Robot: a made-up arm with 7 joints.
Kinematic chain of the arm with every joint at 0, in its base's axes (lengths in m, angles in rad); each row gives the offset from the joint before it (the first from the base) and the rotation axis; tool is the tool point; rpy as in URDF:
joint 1: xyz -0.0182 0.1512 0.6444 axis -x
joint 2: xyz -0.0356 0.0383 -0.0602 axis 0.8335 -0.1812 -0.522
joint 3: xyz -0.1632 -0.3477 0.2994 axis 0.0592 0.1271 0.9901
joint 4: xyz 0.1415 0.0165 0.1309 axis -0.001 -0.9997 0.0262
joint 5: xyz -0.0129 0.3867 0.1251 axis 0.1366 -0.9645 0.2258
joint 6: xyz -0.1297 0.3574 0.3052 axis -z
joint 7: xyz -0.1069 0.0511 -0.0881 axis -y
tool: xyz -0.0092 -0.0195 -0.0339 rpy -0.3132 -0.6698 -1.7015
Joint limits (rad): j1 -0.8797..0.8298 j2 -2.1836..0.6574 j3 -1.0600..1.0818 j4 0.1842..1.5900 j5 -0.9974..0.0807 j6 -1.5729..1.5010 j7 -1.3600..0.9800
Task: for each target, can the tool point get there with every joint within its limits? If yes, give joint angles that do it. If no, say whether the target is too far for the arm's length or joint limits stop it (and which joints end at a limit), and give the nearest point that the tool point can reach.
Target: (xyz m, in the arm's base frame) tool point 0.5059 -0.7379 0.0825
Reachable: no: joint limits stop it (at a limit: joint 1, joint 2, joint 3, joint 4, joint 5, joint 6, joint 7) | nearest point 0.4648 -0.6661 0.4956 | short by 0.421 m
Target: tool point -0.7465 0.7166 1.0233
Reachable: yes | joints 0.4416 -0.6087 0.5188 0.7554 -0.5718 -0.6416 -0.9185
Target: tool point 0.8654 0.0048 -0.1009
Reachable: no: joint limits stop it (at a limit: joint 1, joint 3, joint 4, joint 5) | nearest point 0.2797 0.2745 0.1404 | short by 0.689 m
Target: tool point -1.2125 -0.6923 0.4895
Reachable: no: joint limits stop it (at a limit: joint 1, joint 3, joint 5, joint 7) | nearest point -1.0251 -0.3707 0.7834 | short by 0.474 m
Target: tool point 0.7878 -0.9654 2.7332
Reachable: no: too far | nearest point 0.4018 -0.2614 1.4163 | short by 1.542 m
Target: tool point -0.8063 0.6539 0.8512
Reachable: yes | joints 0.5417 -1.8938 0.6177 1.2261 -0.7847 -0.9658 -0.0028
